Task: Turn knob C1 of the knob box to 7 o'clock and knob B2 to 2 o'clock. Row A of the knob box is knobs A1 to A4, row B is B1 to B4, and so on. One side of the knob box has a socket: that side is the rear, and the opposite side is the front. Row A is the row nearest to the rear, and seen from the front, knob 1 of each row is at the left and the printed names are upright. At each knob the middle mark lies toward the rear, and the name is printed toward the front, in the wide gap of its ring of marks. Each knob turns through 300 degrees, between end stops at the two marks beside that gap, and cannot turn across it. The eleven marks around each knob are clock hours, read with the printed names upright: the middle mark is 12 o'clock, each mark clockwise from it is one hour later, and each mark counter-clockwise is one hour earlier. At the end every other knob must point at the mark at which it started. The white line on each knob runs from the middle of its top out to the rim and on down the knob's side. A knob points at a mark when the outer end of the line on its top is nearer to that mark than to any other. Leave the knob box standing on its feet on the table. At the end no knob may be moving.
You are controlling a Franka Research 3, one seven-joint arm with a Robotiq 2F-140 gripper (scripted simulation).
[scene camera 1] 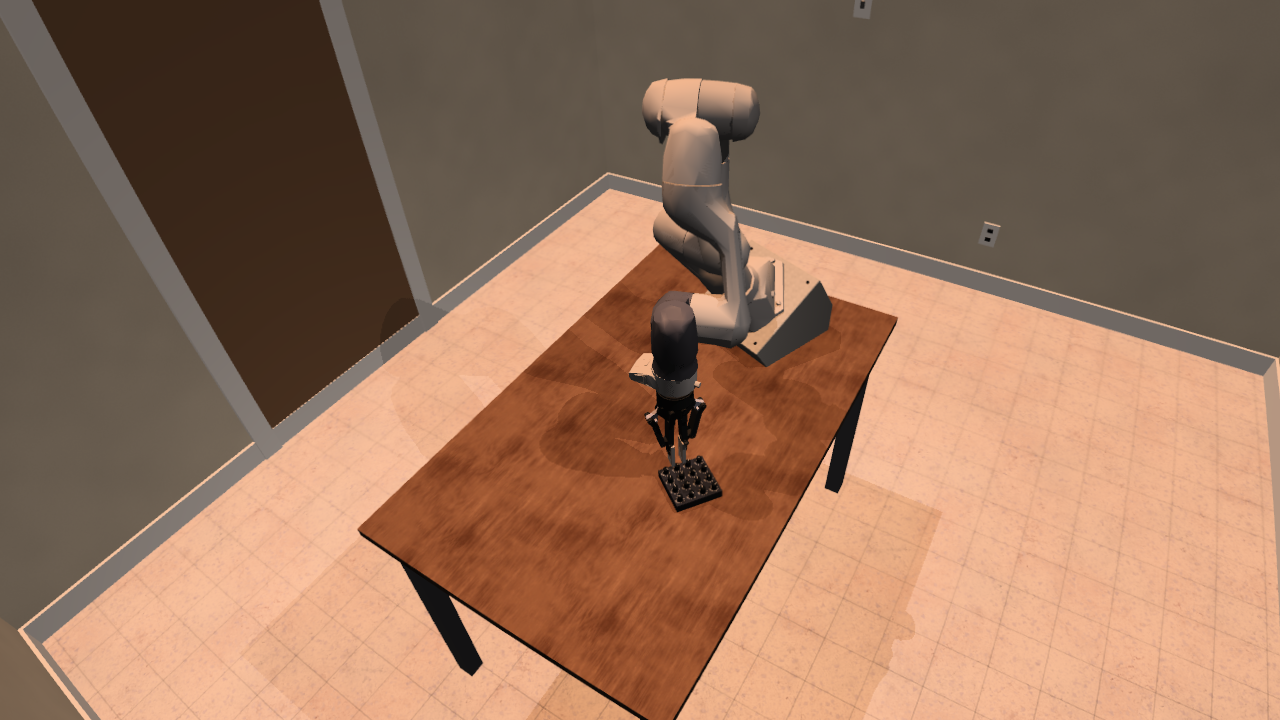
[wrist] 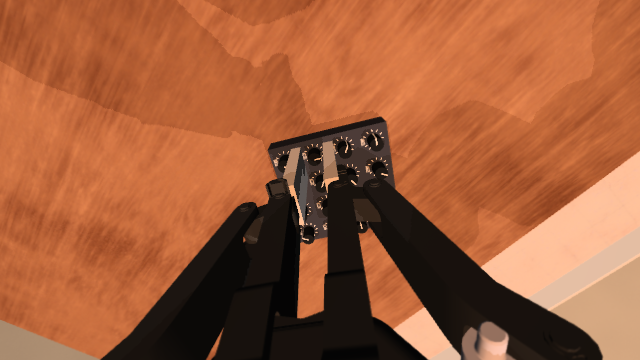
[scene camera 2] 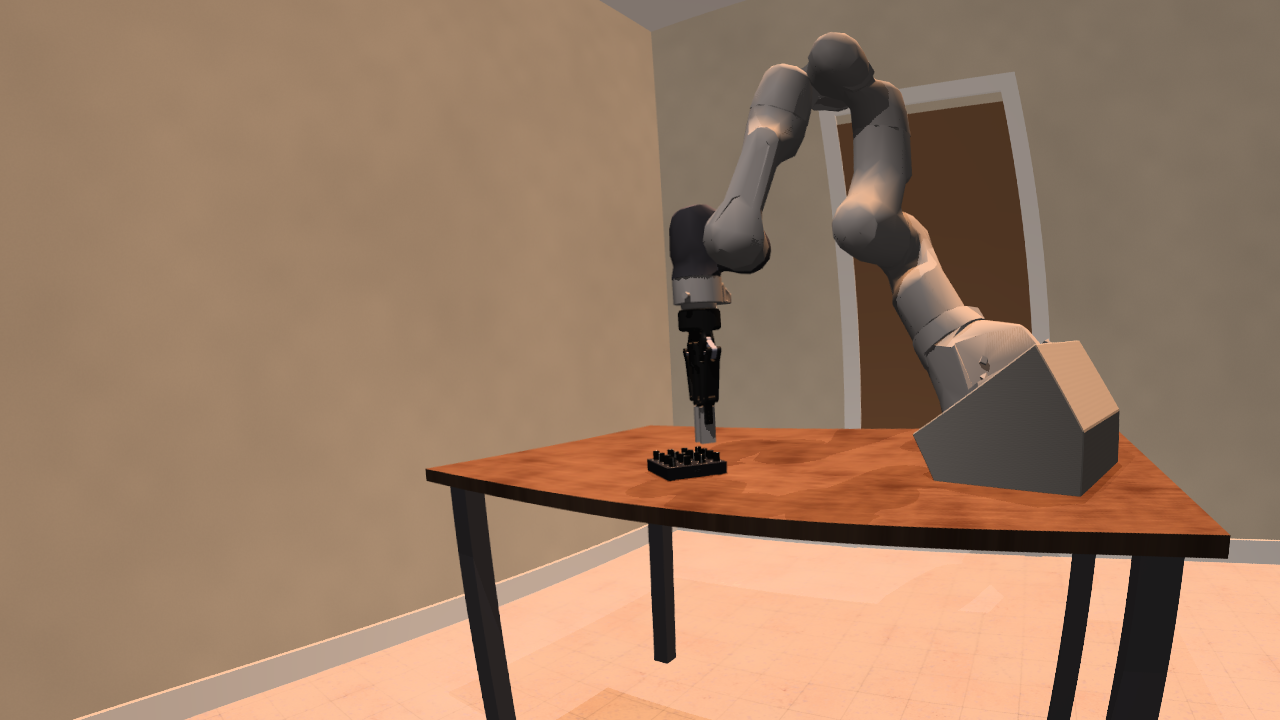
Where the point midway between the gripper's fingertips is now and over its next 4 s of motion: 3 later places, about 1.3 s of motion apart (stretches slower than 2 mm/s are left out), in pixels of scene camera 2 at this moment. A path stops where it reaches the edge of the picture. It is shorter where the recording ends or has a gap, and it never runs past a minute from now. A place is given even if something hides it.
The gripper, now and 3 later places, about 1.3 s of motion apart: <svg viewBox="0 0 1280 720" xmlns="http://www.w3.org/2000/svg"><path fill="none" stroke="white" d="M705 442L705 449L699 438L701 421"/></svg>
